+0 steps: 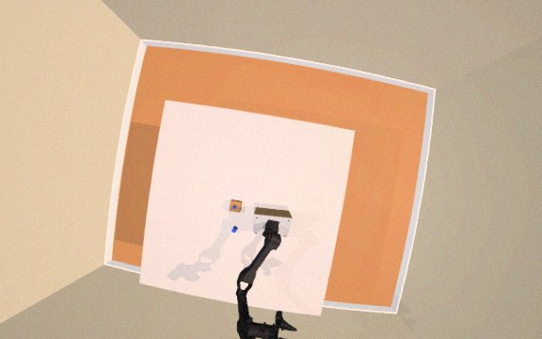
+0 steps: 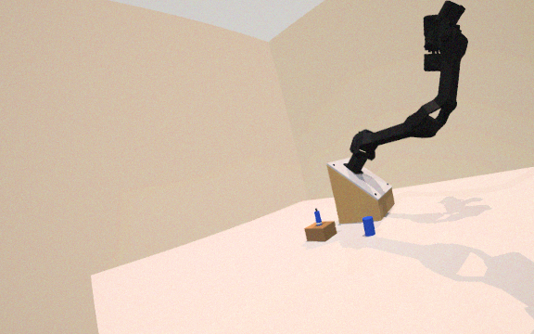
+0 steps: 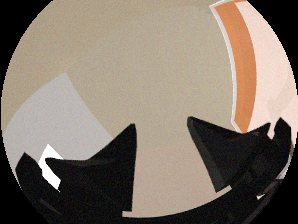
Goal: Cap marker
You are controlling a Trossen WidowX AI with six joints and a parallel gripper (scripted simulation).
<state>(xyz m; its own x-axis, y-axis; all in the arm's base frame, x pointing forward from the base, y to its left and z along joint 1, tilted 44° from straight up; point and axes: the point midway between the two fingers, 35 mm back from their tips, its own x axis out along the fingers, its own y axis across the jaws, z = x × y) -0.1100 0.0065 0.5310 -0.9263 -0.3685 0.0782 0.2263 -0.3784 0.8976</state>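
Right now the blue cap is 410 mm ahead of my gripper tip, 230 mm to the right of it and 520 mm below it. From my gripper tip the other things lie so: brown holder block 440 mm ahead, 380 mm to the right, 520 mm below.
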